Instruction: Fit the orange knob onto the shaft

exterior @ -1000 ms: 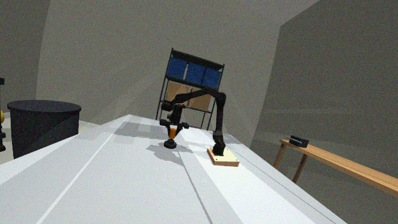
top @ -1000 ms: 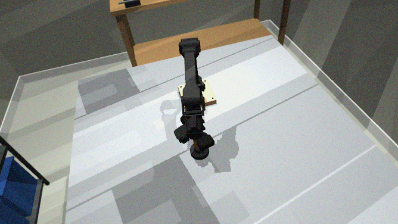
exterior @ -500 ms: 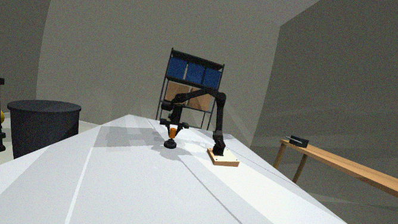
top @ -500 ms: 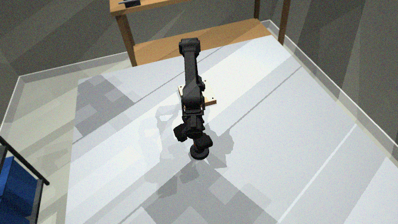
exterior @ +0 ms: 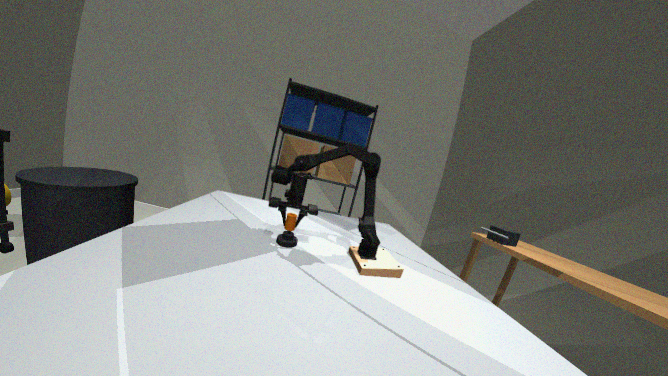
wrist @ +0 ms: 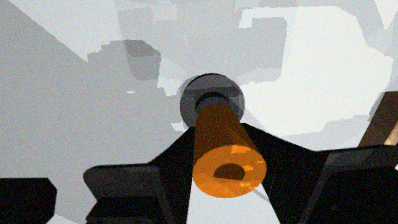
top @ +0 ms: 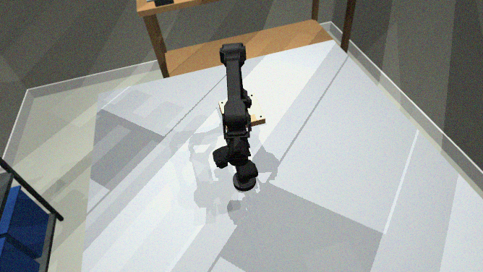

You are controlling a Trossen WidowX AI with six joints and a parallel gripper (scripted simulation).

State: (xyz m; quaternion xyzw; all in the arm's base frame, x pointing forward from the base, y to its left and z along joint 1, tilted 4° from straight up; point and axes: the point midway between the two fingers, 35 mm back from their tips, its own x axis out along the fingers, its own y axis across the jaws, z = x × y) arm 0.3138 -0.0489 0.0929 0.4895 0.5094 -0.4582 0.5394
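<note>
Right now the orange knob is 20 mm above my gripper tip. From my gripper tip the other things lie so: dark round pedestal (40 mm below).
</note>
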